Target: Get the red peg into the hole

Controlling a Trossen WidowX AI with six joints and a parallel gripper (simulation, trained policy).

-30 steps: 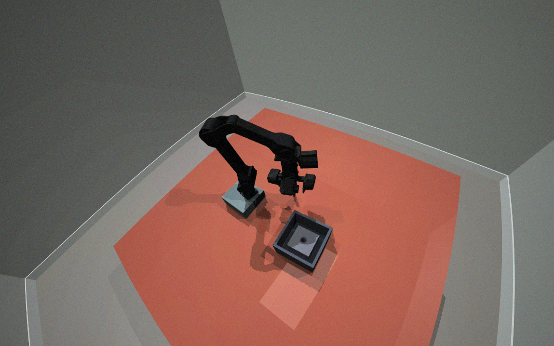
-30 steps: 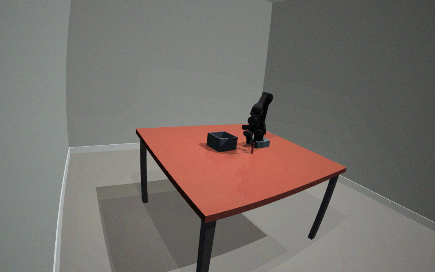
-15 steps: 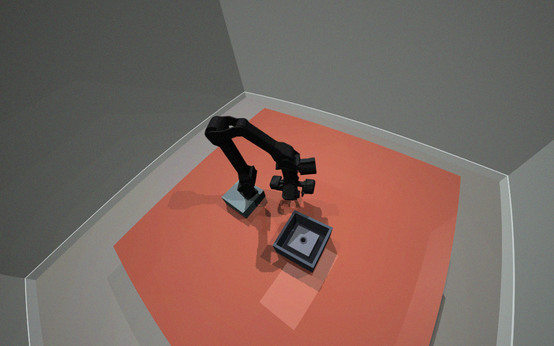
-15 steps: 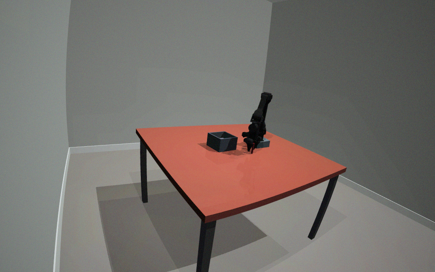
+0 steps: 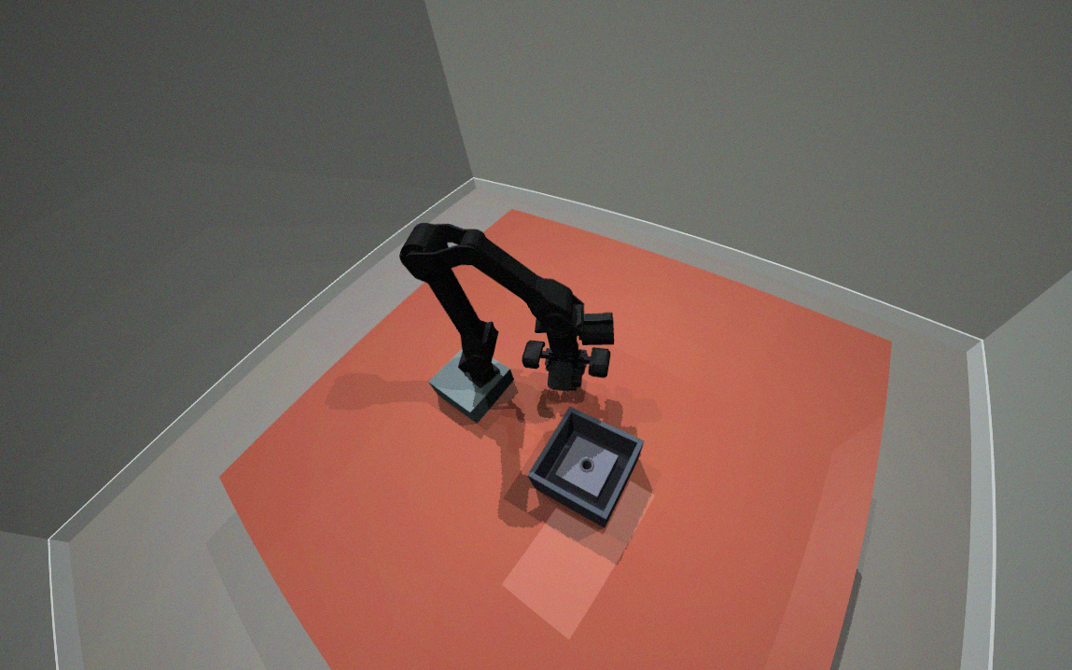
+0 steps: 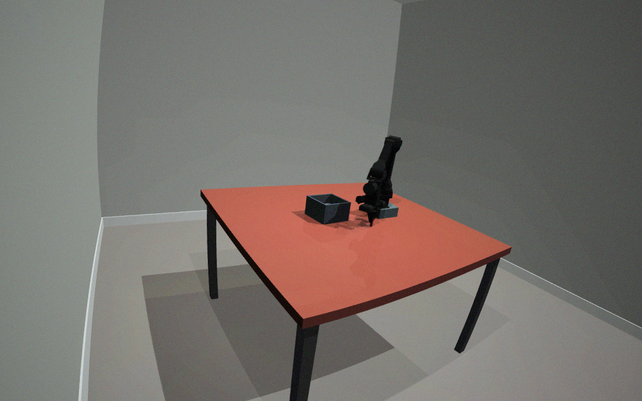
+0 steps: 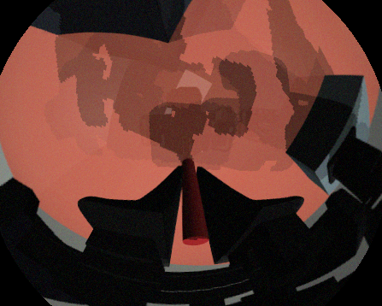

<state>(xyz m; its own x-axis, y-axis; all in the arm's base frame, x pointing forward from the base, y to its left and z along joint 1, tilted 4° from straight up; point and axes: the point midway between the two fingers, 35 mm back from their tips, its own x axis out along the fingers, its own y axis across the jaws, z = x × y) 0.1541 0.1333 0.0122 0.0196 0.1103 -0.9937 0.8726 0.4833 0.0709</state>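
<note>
Now: the plate 170 mm ahead of my gripper tip, 150 mm to the right of it and 30 mm above it. Round my gripper tip: red peg: 20 mm above; dark box: 170 mm ahead, 150 mm to the right, 10 mm above.
</note>
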